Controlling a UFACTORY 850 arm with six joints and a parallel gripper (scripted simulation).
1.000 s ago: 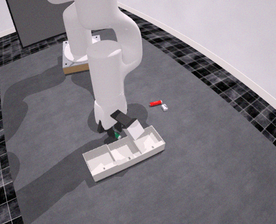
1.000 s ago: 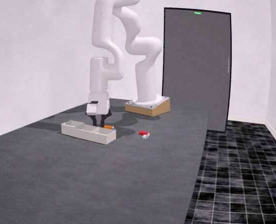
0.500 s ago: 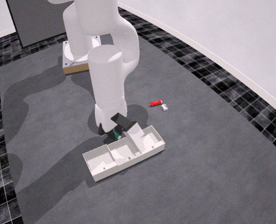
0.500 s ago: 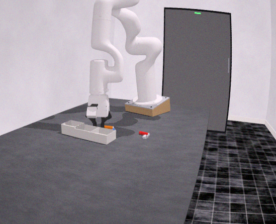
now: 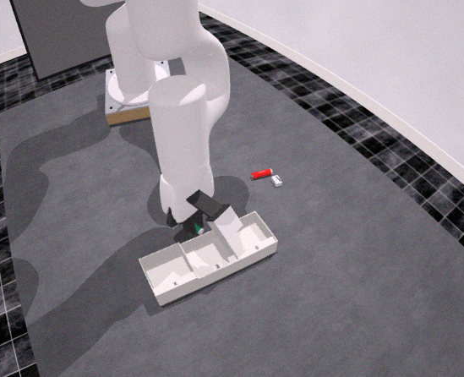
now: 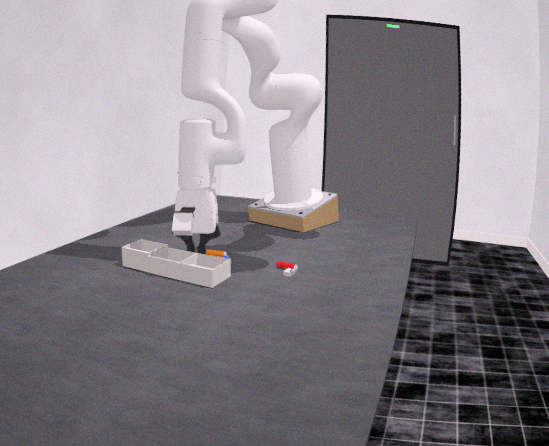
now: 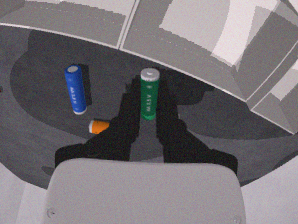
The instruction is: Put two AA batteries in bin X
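Right now the green AA battery is 20 mm below my hand. Also, from my hand: blue battery: 20 mm behind, 60 mm to the left, 20 mm below; orange AA battery: 60 mm behind, 20 mm to the left, 20 mm below; white three-compartment tray: 90 mm ahead, 10 mm to the right.
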